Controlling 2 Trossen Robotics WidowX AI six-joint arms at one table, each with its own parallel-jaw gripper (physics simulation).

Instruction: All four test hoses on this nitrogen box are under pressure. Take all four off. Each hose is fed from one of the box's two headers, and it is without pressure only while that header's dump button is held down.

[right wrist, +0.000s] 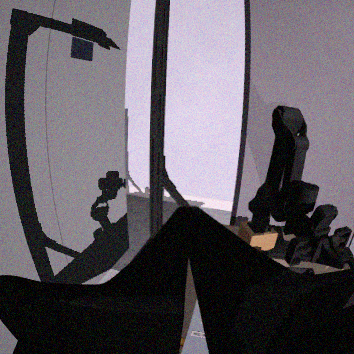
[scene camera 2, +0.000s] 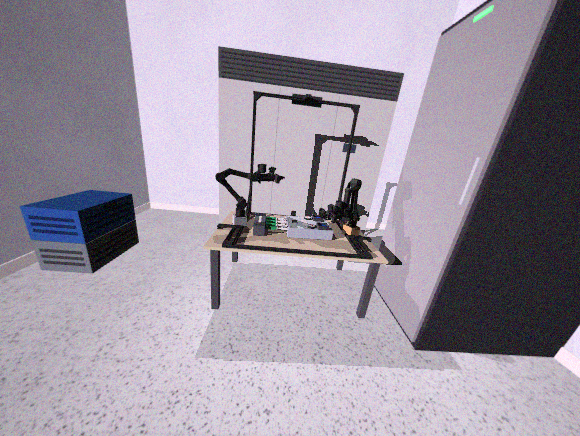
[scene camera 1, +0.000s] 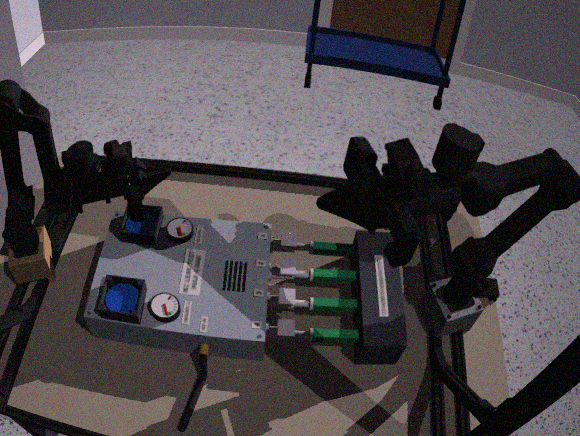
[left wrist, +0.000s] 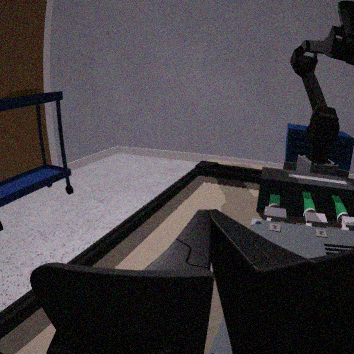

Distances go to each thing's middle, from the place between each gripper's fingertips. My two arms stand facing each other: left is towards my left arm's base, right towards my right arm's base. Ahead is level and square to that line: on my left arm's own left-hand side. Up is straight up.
Right now the dark block (scene camera 1: 380,317) is 14 cm ahead of my right hand, 16 cm to the right of it and 37 cm below it.
Right now the dark block is 13 cm behind my left hand, 43 cm to the right of it and 15 cm below it.
